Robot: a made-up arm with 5 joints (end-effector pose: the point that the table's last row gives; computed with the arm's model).
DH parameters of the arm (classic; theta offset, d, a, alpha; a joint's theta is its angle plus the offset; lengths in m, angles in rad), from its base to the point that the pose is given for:
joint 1: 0 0.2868 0 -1.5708
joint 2: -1.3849 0 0.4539 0
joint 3: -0.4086 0 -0.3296 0
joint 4: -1.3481 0 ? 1.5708
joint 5: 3.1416 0.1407 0 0
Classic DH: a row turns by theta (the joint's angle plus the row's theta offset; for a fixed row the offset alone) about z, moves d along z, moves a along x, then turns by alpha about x.
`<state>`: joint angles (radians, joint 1 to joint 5).
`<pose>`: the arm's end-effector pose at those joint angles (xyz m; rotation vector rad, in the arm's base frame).
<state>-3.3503 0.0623 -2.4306 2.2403 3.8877</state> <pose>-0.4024 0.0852 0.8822 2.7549 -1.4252 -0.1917</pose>
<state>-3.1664 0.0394 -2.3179 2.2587 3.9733</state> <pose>-0.4113 0.0102 0.8550 2.8507 -1.3014 -0.0285</pose>
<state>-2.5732 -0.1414 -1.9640 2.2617 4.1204</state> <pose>-0.2922 -0.1867 0.8105 -2.9642 0.6170 -0.1696</pose>
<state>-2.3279 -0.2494 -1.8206 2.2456 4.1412</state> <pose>-0.2078 -0.2199 0.7998 -2.9860 0.2784 -0.1627</pose>
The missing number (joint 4, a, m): -0.1103
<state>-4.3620 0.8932 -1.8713 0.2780 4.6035</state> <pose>-0.3029 0.8288 0.3454 0.6546 -2.8004 -1.0423</pose>
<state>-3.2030 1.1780 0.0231 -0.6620 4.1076</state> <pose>-0.1928 0.0119 0.0186 -2.4582 1.3870 -0.7013</pose>
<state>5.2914 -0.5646 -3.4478 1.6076 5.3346</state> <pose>-0.2450 0.3748 1.0383 0.7810 -0.0169 1.1437</pose>
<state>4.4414 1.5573 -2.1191 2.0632 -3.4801</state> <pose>-0.1465 -0.5273 -0.1441 -1.3153 -1.4072 -1.5934</pose>
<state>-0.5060 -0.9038 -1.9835 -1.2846 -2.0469</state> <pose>-0.4072 0.2257 0.9359 -0.7493 -0.7273 0.5351</pose>
